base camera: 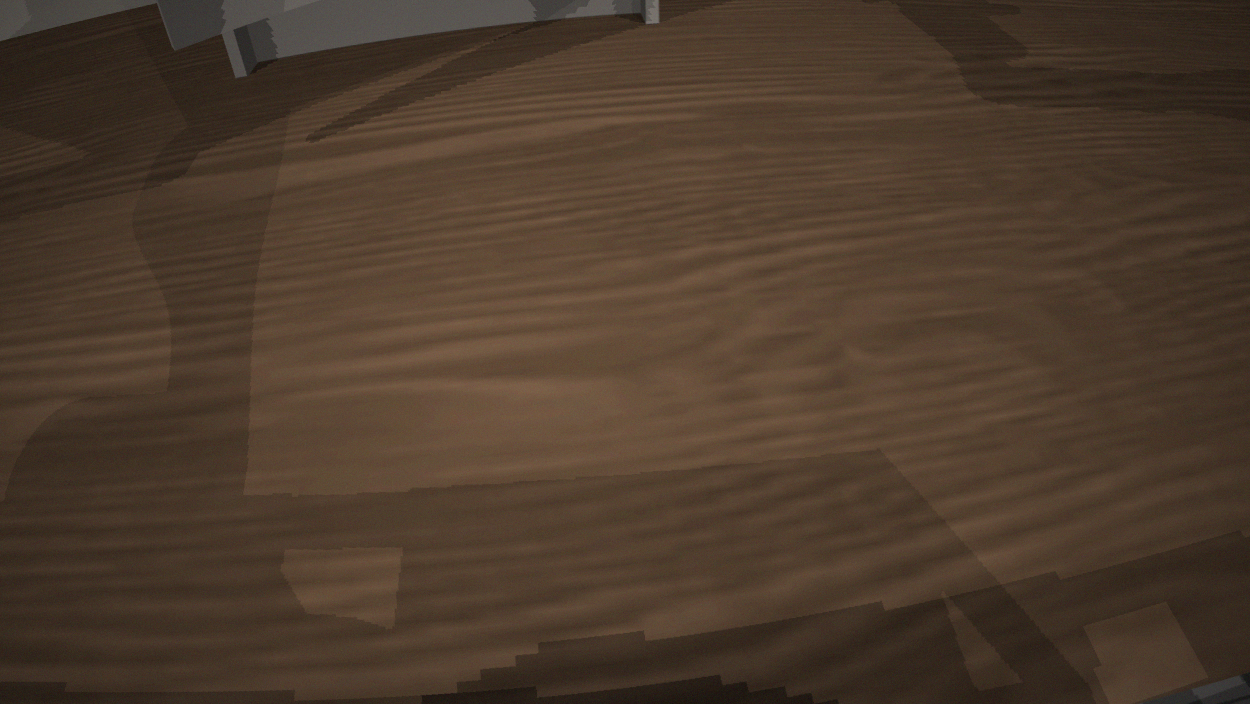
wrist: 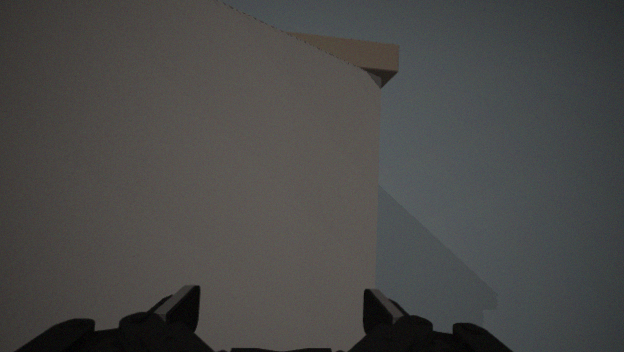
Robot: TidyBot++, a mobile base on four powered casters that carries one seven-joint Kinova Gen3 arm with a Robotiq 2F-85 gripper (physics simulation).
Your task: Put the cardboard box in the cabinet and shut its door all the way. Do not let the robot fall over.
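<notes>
The cabinet's door is a large pale panel that fills the left and middle of the wrist view. It hides the cabinet's inside there. The tan top of the cabinet shows behind the door's upper right corner. In the base camera view, pale grey lower parts of the cabinet show at the top left; how far the door stands open is hard to tell. My gripper is open and empty, with its fingers in front of the door's lower part. The gap between fingers and door cannot be judged. The cardboard box does not show in either view.
A blue-grey wall stands behind the cabinet on the right, with a slanting shadow on it. The brown wood floor stretches before the base, crossed by shadows. A small grey edge shows at the bottom right corner of the base camera view.
</notes>
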